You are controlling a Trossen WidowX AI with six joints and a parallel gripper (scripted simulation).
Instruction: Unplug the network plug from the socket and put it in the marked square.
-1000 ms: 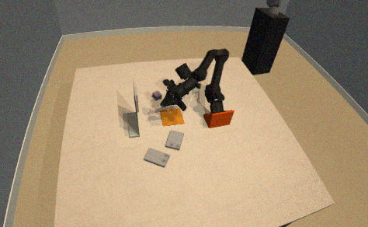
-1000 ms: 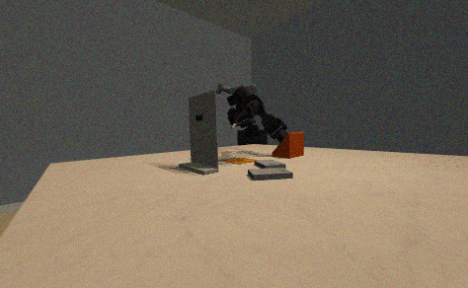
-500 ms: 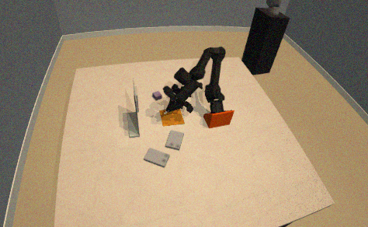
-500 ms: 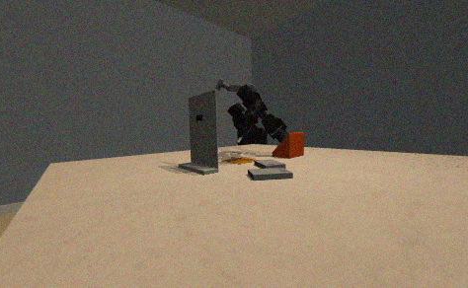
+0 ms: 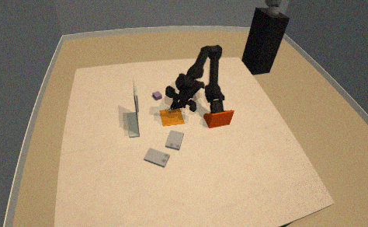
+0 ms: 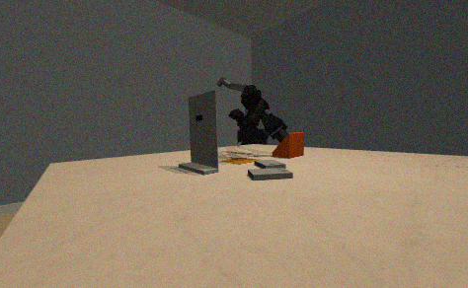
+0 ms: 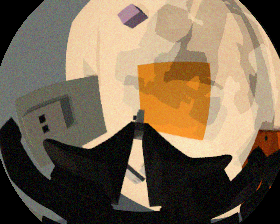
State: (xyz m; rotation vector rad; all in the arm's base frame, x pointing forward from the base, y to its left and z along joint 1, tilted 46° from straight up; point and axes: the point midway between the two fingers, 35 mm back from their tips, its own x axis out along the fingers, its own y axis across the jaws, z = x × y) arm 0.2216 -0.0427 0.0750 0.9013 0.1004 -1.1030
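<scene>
My gripper tip is now 10 mm past the orange marked square, 10 mm to the left of it and 80 mm above it. Also, from my gripper tip: grey network plug: right at my gripper tip; grey panel: 190 mm ahead, 20 mm to the right, 30 mm above.
</scene>
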